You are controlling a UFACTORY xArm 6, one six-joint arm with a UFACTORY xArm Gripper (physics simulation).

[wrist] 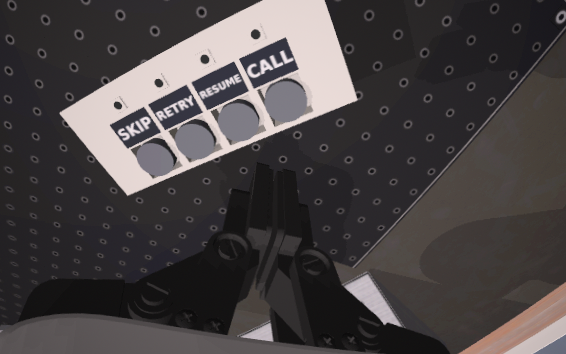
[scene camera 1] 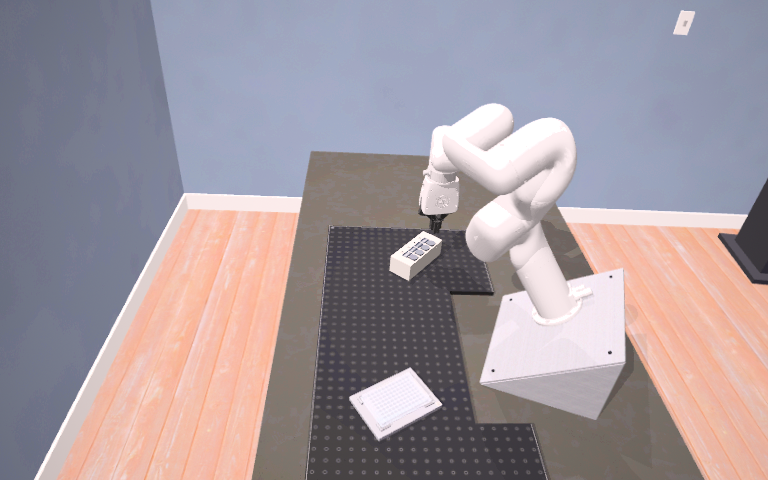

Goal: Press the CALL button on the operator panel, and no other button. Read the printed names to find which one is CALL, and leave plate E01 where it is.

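Pixels of known places: gripper, fingertip midpoint: (wrist: 266, 194) (scene camera 1: 434, 230); arm's base, link origin: (scene camera 1: 557, 309).
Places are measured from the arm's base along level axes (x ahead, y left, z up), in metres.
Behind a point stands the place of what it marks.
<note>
The white operator panel (scene camera 1: 402, 267) {x 0.388, y -0.175, z -0.056 m} (wrist: 95, 117) {x 0.403, y -0.207, z -0.038 m} stands on the dark perforated mat. In the wrist view its four round grey buttons read, from left, SKIP (wrist: 156, 157) {x 0.360, y -0.204, z -0.035 m}, RETRY (wrist: 195, 140) {x 0.344, y -0.228, z -0.035 m}, RESUME (wrist: 238, 121) {x 0.328, y -0.253, z -0.035 m} and CALL (wrist: 286, 100) {x 0.312, y -0.279, z -0.035 m}. The CALL button is at the right end. My gripper (scene camera 1: 434, 229) {x 0.308, y -0.255, z 0.023 m} (wrist: 266, 194) {x 0.308, y -0.255, z 0.023 m} is shut and empty. In the wrist view its fingertips show below the panel's button-side edge, between RESUME and CALL; in the scene view they are by the panel's far end. Their exact height above it is unclear. Plate E01 (scene camera 1: 395, 399) {x 0.379, y 0.263, z -0.069 m}, whitish with a grid of wells, lies near the front.
The perforated mat (scene camera 1: 385, 333) {x 0.416, y 0.050, z -0.091 m} (wrist: 280, 200) lies on the grey-brown table (scene camera 1: 362, 189) {x 0.555, y -0.660, z -0.104 m} (wrist: 480, 200) {x 0.068, y -0.290, z -0.104 m}. The arm's metal base block (scene camera 1: 509, 345) {x 0.114, y 0.075, z -0.065 m} (wrist: 372, 300) {x 0.080, y -0.125, z -0.079 m} stands to the right in the scene view. A blue wall (scene camera 1: 339, 73) rises behind the table.
</note>
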